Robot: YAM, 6 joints.
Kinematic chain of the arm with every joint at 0, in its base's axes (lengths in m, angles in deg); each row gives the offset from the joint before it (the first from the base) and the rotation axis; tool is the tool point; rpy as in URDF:
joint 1: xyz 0 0 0.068 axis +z
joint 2: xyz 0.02 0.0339 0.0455 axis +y
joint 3: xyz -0.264 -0.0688 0 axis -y
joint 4: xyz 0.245 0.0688 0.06 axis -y
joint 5: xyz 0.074 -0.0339 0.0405 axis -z
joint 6: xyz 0.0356 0 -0.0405 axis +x
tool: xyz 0 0 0 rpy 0 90 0
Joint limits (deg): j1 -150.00..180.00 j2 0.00..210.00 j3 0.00..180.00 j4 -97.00..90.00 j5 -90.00..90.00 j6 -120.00..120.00
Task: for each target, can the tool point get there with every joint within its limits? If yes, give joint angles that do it. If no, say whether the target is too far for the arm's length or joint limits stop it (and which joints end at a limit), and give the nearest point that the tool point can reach.
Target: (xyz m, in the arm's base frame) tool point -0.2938 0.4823 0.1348
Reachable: yes | joints 118.71 154.60 109.52 68.55 -46.85 7.33
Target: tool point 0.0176 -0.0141 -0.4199
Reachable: no: joint limits stop it (at a limit: joint 2) | nearest point 0.0555 -0.0444 -0.3338 | short by 0.099 m
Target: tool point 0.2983 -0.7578 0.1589
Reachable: no: too far | nearest point 0.2362 -0.6000 0.1492 | short by 0.170 m
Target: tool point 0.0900 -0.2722 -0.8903
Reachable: no: too far | nearest point 0.0830 -0.2510 -0.3800 | short by 0.511 m
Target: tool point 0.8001 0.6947 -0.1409
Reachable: no: too far | nearest point 0.4741 0.4117 -0.0353 | short by 0.444 m
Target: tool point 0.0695 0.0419 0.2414
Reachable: yes | joints 10.31 28.04 33.70 -63.17 -53.95 33.17
